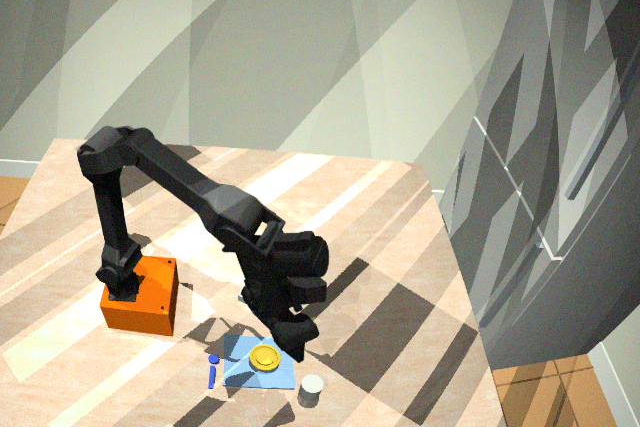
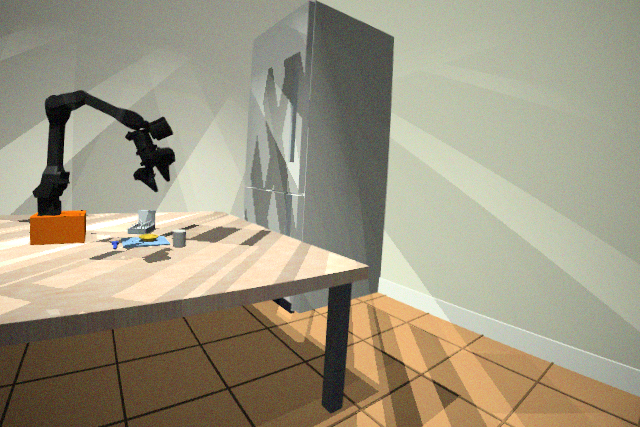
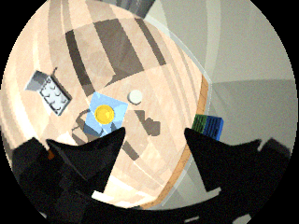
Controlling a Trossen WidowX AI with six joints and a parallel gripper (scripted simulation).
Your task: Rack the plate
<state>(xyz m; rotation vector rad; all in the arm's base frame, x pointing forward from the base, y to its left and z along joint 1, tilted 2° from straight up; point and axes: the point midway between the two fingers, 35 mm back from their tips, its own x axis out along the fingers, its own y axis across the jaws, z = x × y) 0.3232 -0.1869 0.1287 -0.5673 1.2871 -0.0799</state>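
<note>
My gripper tip is 19 cm above the yellow plate, 8 cm to the right of it and 3 cm past it. The rest, counted from my gripper tip: white cup (18 cm below, 6 cm ahead); then blue spoon (20 cm below, 14 cm behind, 6 cm to the left); then blue mat (20 cm below, 8 cm to the left, 4 cm behind).
</note>
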